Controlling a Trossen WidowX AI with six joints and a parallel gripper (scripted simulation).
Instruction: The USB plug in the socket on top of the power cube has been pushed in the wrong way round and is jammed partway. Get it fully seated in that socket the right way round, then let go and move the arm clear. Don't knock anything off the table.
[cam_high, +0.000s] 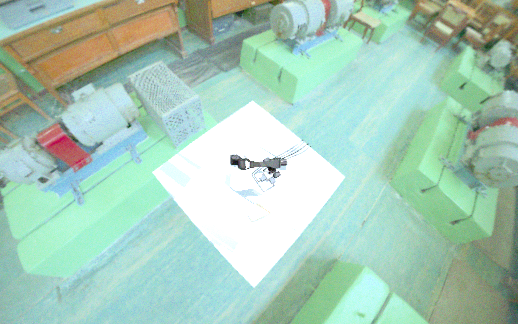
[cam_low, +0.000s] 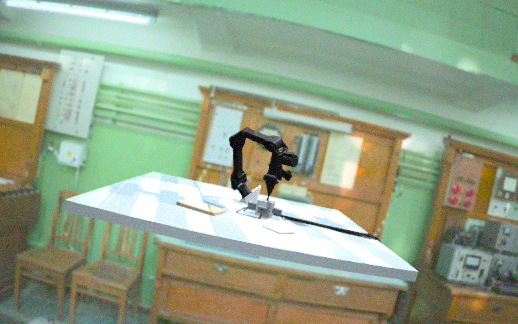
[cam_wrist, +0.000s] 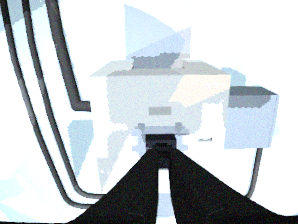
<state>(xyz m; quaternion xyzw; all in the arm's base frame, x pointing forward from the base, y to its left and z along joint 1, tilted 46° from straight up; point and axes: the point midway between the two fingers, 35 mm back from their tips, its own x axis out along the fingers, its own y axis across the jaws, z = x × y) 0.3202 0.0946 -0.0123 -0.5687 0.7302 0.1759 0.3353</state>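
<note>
My gripper tip is 20 mm above the dark USB plug. Round my gripper tip: USB socket: 40 mm below, 10 mm to the right.
</note>
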